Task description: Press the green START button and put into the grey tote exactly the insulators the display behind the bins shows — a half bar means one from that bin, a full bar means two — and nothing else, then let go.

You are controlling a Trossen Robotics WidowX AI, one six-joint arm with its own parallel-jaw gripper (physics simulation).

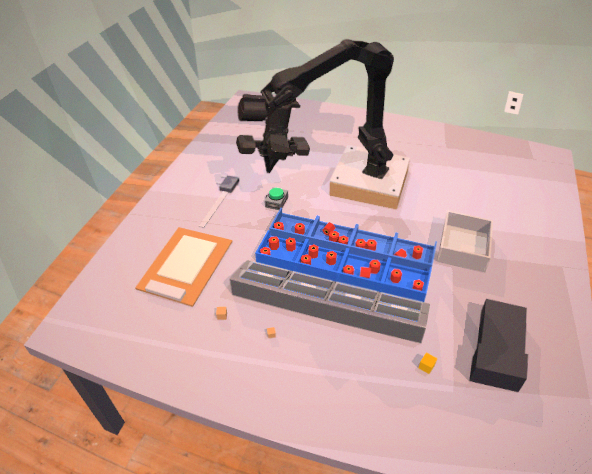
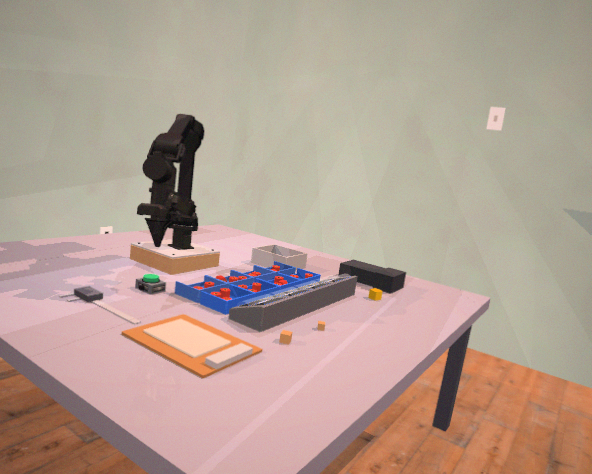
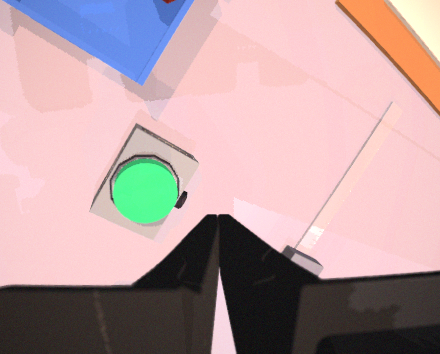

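The green START button (image 1: 276,193) (image 2: 151,278) (image 3: 145,191) sits on a small grey box. My gripper (image 1: 270,169) (image 2: 158,245) (image 3: 217,225) is shut and empty, above the table beside the button, its tips pointing down. Red insulators (image 1: 331,257) (image 2: 256,286) lie in the compartments of the blue bins (image 1: 345,274) (image 2: 176,290) (image 3: 142,75), some upright, some tipped. The grey tote (image 1: 465,262) (image 2: 292,258) stands right of the bins; no insulator shows in it. The grey display (image 1: 325,312) (image 2: 305,305) lies along the bins; pale bars show in some windows, too unclear to read as half or full.
A black block (image 1: 500,345) (image 2: 372,275) stands at the right. A yellow cube (image 1: 427,363) (image 2: 375,294) and two small orange cubes (image 1: 221,313) (image 2: 286,337) lie on the table. An orange board (image 1: 225,245) (image 2: 135,332) (image 3: 390,50) and a dark gadget (image 1: 229,184) (image 2: 88,293) with a pale strip lie left of the bins.
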